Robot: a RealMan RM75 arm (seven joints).
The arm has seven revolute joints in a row. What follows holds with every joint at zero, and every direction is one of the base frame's.
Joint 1 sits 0.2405 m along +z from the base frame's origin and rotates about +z.
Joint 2 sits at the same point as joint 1 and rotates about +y.
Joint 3 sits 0.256 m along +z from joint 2 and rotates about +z.
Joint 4 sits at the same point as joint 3 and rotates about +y.
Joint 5 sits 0.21 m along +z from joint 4 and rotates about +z.
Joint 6 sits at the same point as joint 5 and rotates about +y.
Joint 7 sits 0.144 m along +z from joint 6 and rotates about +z.
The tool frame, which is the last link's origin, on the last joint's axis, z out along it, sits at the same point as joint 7; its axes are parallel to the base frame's.
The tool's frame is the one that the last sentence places.
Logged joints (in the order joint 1, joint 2, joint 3, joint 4, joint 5, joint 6, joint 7), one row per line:
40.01 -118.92 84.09 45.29 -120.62 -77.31 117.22
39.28 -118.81 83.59 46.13 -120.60 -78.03 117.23
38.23 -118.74 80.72 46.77 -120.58 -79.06 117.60
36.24 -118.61 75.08 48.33 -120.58 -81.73 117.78
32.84 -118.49 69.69 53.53 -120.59 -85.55 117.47
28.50 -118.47 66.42 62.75 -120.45 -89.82 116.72
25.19 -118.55 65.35 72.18 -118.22 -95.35 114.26
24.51 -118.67 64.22 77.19 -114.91 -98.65 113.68
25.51 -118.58 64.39 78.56 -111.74 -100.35 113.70
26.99 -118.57 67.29 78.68 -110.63 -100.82 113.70
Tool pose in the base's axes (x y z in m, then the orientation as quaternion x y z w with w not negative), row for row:
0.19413 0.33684 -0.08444 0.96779 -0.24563 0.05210 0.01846
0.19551 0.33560 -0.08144 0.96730 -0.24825 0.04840 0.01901
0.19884 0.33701 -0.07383 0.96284 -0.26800 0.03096 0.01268
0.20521 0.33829 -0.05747 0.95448 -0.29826 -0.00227 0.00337
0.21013 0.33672 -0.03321 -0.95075 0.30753 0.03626 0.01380
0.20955 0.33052 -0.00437 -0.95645 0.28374 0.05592 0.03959
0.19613 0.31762 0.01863 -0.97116 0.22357 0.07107 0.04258
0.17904 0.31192 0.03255 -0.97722 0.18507 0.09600 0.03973
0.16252 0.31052 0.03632 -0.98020 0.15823 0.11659 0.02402
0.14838 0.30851 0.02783 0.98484 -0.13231 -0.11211 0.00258
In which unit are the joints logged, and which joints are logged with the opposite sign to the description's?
The joints are logged in degrees. Opposite sign: joint 2, joint 3, joint 4.
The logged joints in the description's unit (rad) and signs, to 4 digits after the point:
0.6983 2.0755 -1.4676 -0.7905 -2.1052 -1.3493 2.0459
0.6856 2.0736 -1.4589 -0.8051 -2.1049 -1.3619 2.0460
0.6672 2.0724 -1.4088 -0.8163 -2.1045 -1.3799 2.0525
0.6325 2.0701 -1.3104 -0.8435 -2.1045 -1.4265 2.0556
0.5732 2.0680 -1.2163 -0.9343 -2.1047 -1.4931 2.0502
0.4974 2.0677 -1.1592 -1.0952 -2.1022 -1.5677 2.0371
0.4396 2.0691 -1.1406 -1.2598 -2.0633 -1.6642 1.9942
0.4278 2.0712 -1.1209 -1.3472 -2.0056 -1.7218 1.9841
0.4452 2.0696 -1.1238 -1.3711 -1.9502 -1.7514 1.9844
0.4711 2.0694 -1.1744 -1.3732 -1.9309 -1.7596 1.9844

